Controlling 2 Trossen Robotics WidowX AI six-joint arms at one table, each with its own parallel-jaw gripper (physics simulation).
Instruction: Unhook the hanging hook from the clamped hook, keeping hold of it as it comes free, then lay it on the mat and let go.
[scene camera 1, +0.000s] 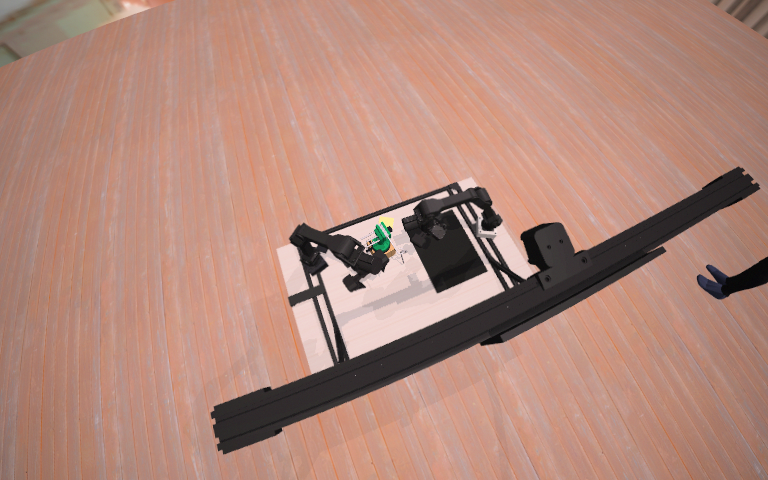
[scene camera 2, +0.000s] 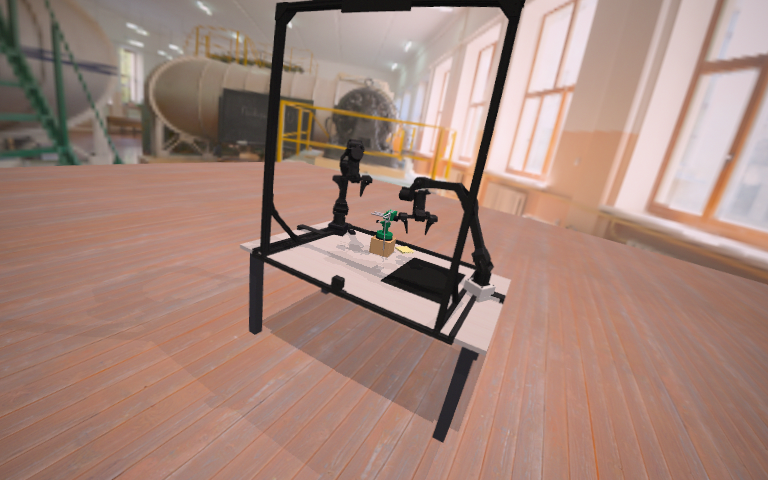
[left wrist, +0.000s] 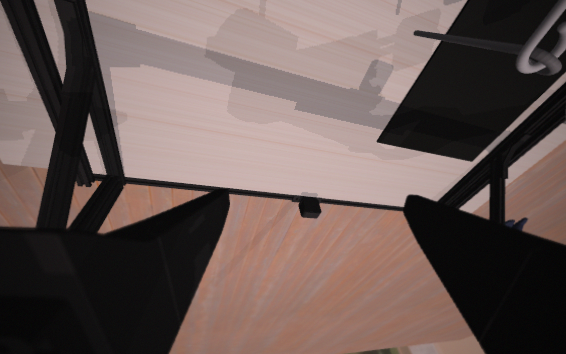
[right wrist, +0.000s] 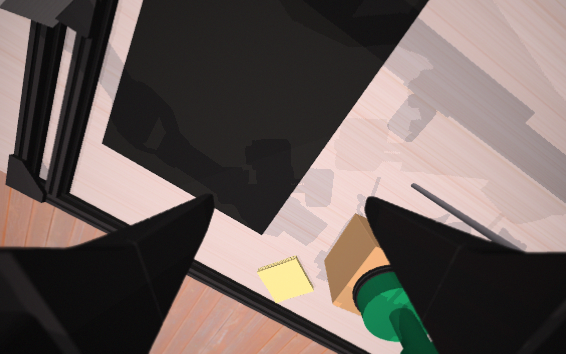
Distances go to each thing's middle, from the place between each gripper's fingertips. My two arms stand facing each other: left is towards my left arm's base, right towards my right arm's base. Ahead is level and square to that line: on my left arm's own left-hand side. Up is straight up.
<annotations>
I see my left gripper 16 cm above the hanging hook (left wrist: 487, 44), 15 cm to the left of it and 12 cm short of it. From my left hand the other things lie so: tan block (right wrist: 357, 251): 27 cm below, 23 cm ahead, 7 cm to the right; then black mat (scene camera 1: 452, 260): 40 cm to the right, 31 cm below, 17 cm ahead; then green base (right wrist: 387, 313): 23 cm ahead, 18 cm below, 7 cm to the right.
The hanging hook is 80 mm behind my right hand, 130 mm to the left of it and 30 mm below it. From my right hand the other things lie so: tan block 40 mm ahead, 220 mm to the left, 140 mm below; then black mat 20 mm behind, 120 mm to the right, 180 mm below; then green base 40 mm ahead, 220 mm to the left, 50 mm below.
</annotations>
